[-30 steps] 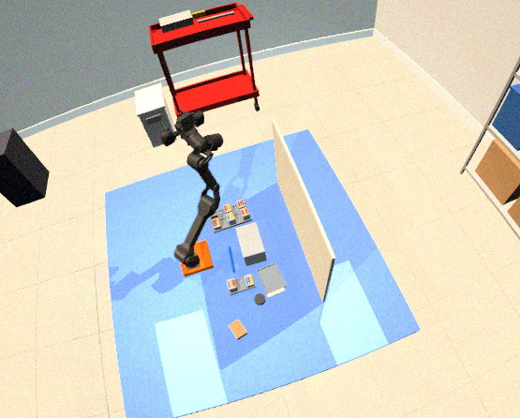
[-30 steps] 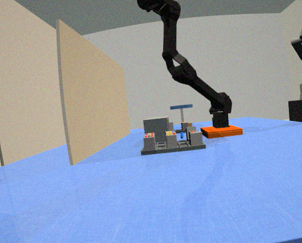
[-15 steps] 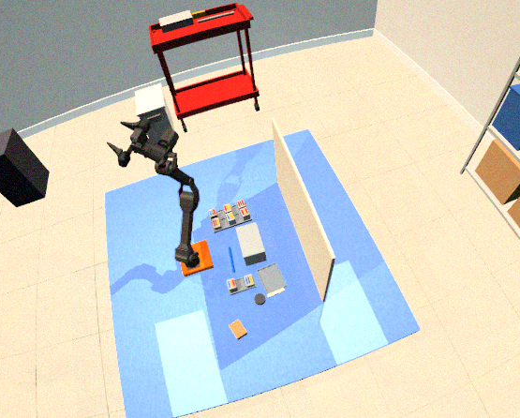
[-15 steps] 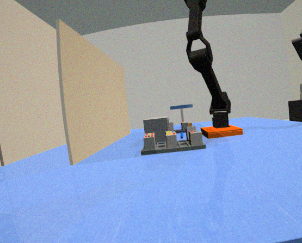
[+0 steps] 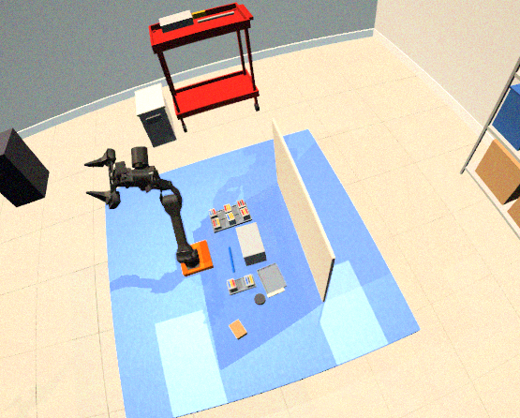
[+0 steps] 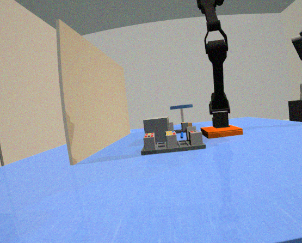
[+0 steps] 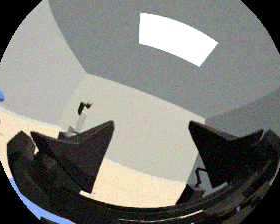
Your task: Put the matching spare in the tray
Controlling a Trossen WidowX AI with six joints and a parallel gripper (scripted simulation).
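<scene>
The grey spare lies 71 cm below my gripper tip, 30 cm ahead of it and 25 cm to the left of it. From my gripper tip the other things lie so: rack 74 cm below, 35 cm ahead, 15 cm to the right; then grey mounted unit 70 cm below, 44 cm ahead, 2 cm to the left; then blue stick 74 cm below, 34 cm ahead, 1 cm to the right.
</scene>
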